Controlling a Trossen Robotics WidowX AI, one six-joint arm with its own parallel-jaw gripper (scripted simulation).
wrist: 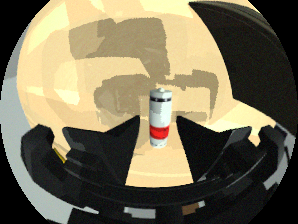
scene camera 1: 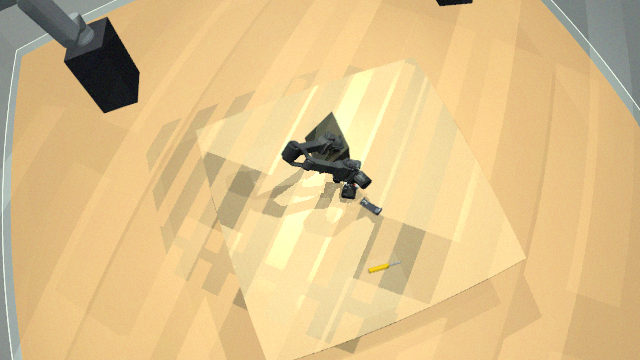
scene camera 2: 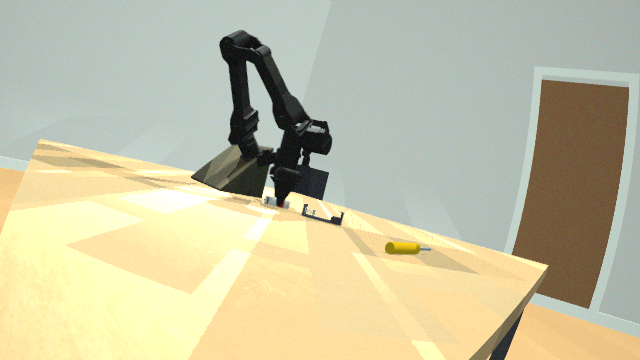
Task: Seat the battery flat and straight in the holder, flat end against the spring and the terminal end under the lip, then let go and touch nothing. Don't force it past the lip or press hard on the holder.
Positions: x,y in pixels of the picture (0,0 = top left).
Scene:
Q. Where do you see a battery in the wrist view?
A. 160,101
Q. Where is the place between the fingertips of the gripper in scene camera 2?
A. At 277,204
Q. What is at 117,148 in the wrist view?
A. The gripper.

